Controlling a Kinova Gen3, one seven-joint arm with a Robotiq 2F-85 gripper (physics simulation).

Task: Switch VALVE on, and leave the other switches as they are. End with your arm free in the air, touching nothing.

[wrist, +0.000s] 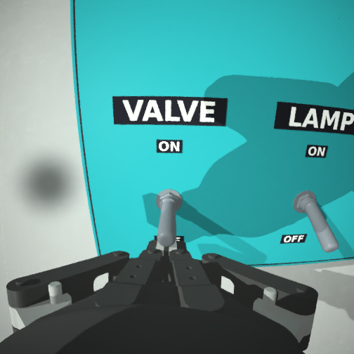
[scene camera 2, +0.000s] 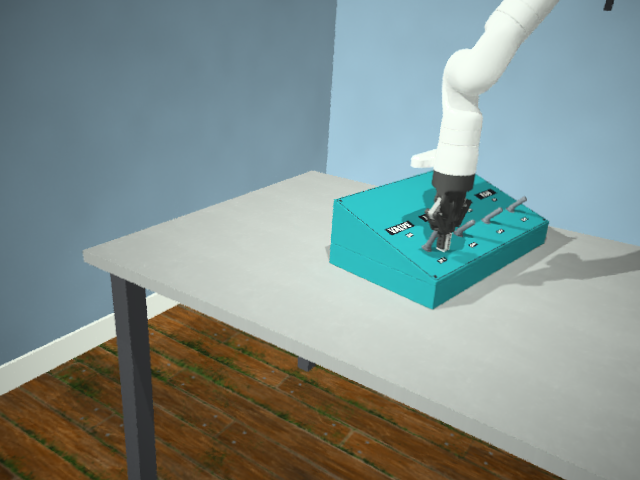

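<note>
The VALVE switch is a grey lever near the left end of the sloped teal panel. In the wrist view its tip points down toward its OFF label, which is mostly covered; its ON label is above. In the scene view it stands steeper than the other levers. My gripper is shut and empty, fingertips low over the panel at the lever's OFF side. The lever's tip hides part of the fingertips in the wrist view, and I cannot tell for sure whether they touch.
The LAMP lever leans toward OFF, to the right of the VALVE lever. Two more levers stand farther along the panel and lean the same way. The panel box stands on a grey table.
</note>
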